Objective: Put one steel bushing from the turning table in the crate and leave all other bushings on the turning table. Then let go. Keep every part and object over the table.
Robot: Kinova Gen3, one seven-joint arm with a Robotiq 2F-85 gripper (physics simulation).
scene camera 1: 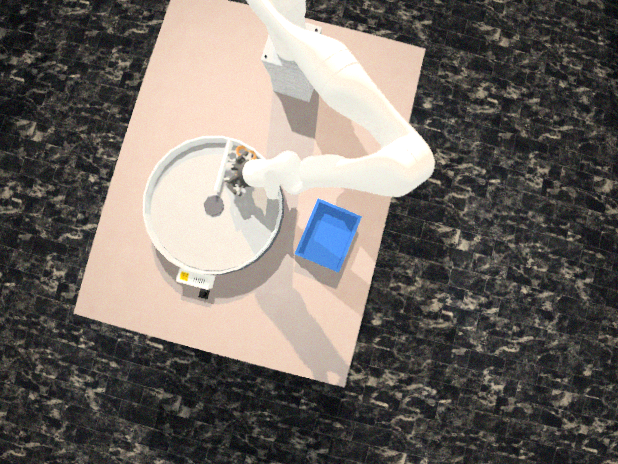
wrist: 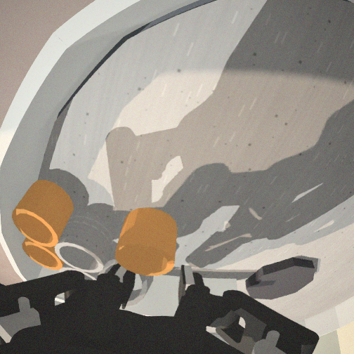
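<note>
The round turning table holds the bushings close together beside its white bar. In the wrist view one steel bushing stands between an orange pair at the left and another orange bushing just beyond the fingers. Another grey rim shows partly at the left finger; the rest is hidden. My gripper is partly open, with nothing held, low over the turning table beside the bar. The blue crate is empty, to the right of the turning table.
A dark hub sits at the turning table's centre. A white control box is at its lower edge in the scene view. The crate's walls and the turning table's raised rim stand between their insides. My forearm reaches over the table above the crate.
</note>
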